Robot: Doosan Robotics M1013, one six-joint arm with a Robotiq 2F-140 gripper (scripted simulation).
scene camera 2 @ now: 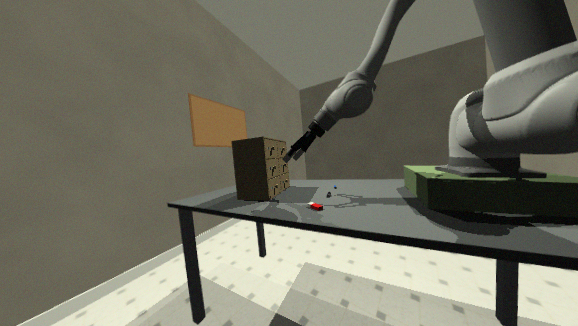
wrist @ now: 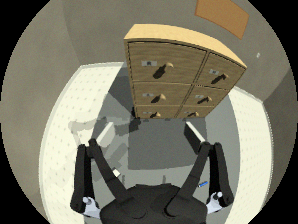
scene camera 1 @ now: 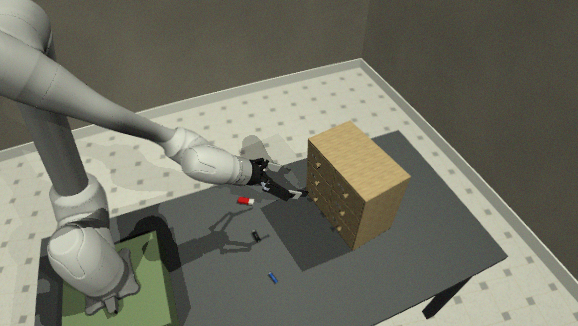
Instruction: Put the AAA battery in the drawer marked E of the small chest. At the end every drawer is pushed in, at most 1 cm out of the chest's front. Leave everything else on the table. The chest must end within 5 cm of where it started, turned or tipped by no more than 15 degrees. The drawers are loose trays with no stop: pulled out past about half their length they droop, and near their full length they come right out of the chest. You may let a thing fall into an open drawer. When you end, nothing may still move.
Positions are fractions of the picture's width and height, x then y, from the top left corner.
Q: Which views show the wooden chest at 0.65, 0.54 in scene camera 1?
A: Scene camera 2, the wrist view and scene camera 1: all of them.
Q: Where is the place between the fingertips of my gripper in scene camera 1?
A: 0.50, 0.56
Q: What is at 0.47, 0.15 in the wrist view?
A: A wooden chest.
